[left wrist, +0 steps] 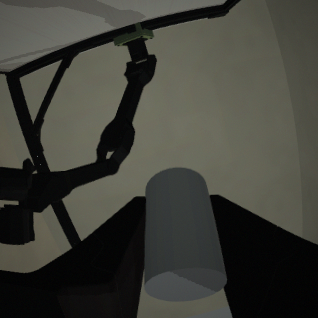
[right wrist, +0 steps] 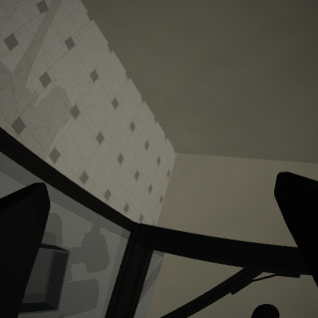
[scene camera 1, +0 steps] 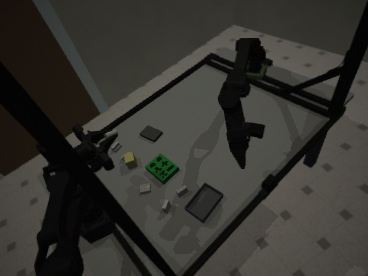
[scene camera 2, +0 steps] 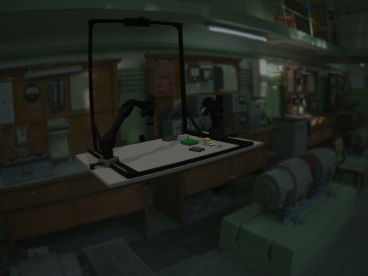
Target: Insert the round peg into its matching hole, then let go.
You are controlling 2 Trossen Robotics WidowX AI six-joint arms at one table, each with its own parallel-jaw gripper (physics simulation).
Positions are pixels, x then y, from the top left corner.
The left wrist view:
my left gripper: 176,206
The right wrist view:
my right gripper: 164,190
dark tray: 45,282, on the table
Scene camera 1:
my left gripper: 114,132
my right gripper: 243,167
dark tray: 201,205
